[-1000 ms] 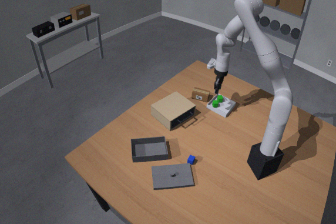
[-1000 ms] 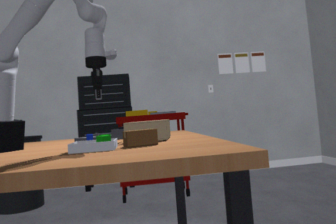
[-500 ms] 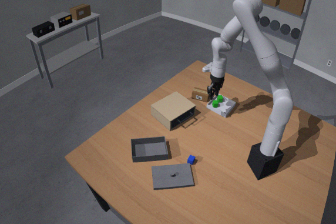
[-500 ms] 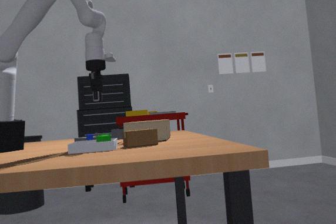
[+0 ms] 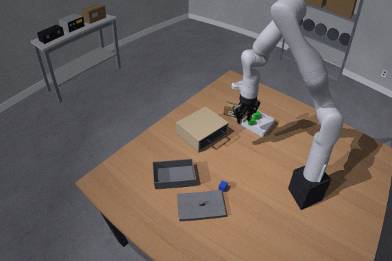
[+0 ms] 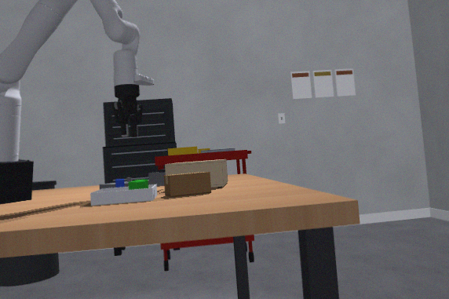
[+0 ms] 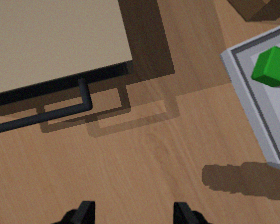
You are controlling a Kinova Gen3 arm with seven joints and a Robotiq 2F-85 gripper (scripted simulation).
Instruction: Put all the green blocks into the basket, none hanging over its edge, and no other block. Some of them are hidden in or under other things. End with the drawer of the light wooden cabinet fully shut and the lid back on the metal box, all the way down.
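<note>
My hand is 39 cm to the right of the grey lid, 17 cm above it and 7 cm past it. Also, from my hand: drawer (18 cm ahead, 15 cm below, 5 cm to the left); then white basket (22 cm to the right, 18 cm below, 1 cm ahead); then light wooden cabinet (19 cm ahead, 15 cm below, 5 cm to the left).
</note>
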